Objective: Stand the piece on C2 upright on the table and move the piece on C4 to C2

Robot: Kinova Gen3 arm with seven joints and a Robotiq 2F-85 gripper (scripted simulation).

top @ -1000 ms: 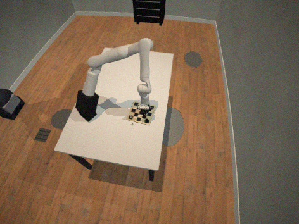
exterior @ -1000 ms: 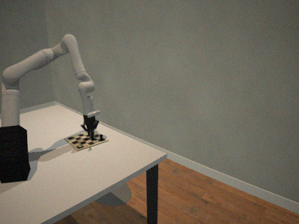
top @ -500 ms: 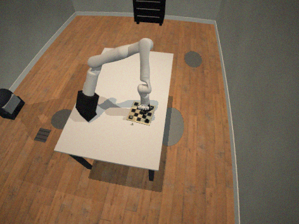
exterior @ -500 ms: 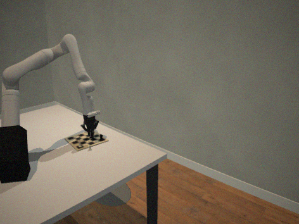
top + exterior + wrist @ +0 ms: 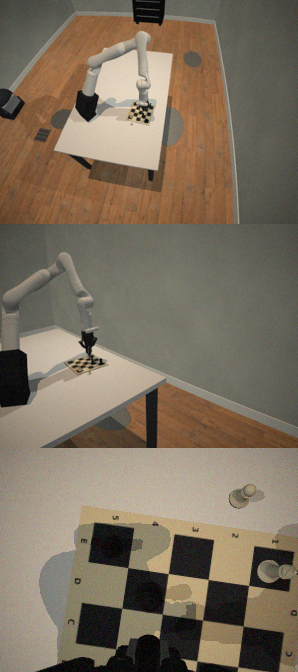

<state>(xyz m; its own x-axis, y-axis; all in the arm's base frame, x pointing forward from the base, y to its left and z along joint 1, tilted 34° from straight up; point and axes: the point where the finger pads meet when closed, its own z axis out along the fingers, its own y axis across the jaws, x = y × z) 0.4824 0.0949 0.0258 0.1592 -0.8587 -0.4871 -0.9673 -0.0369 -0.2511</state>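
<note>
Right now the chessboard is 8 cm below my hand and 3 cm behind it. Round my hand: white piece 10 cm behind, 8 cm to the right, 6 cm below; then black knight 7 cm to the right, 7 cm below, 5 cm ahead; then dark chess piece 6 cm below, 3 cm to the right, 1 cm ahead.
</note>
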